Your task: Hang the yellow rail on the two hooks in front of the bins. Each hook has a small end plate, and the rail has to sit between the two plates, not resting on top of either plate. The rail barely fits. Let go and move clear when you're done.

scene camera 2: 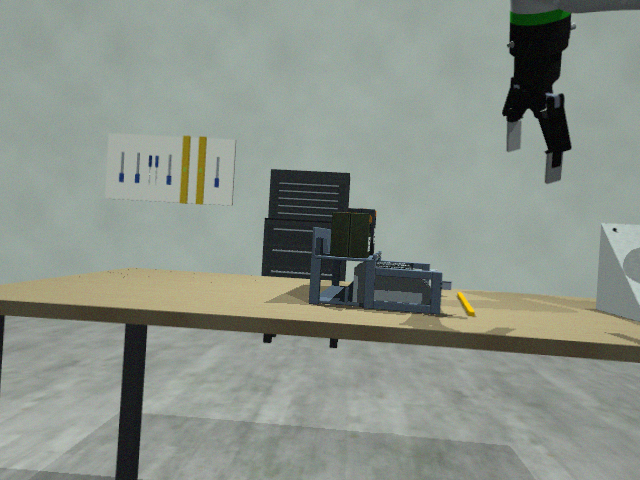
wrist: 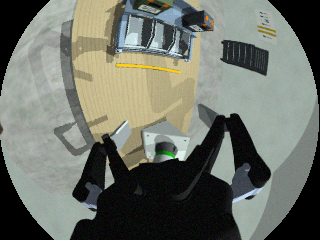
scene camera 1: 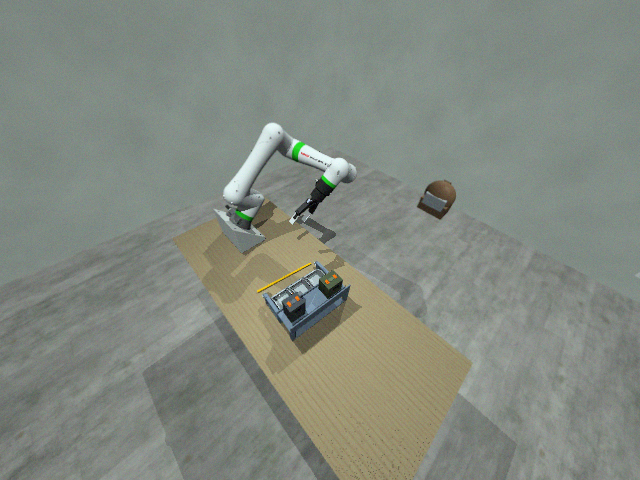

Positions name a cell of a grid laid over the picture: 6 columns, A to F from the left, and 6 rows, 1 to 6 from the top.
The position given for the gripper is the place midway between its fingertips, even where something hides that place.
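Note:
Scene camera 2: the gripper (scene camera 2: E3). Wrist view: gripper (wrist: D3).

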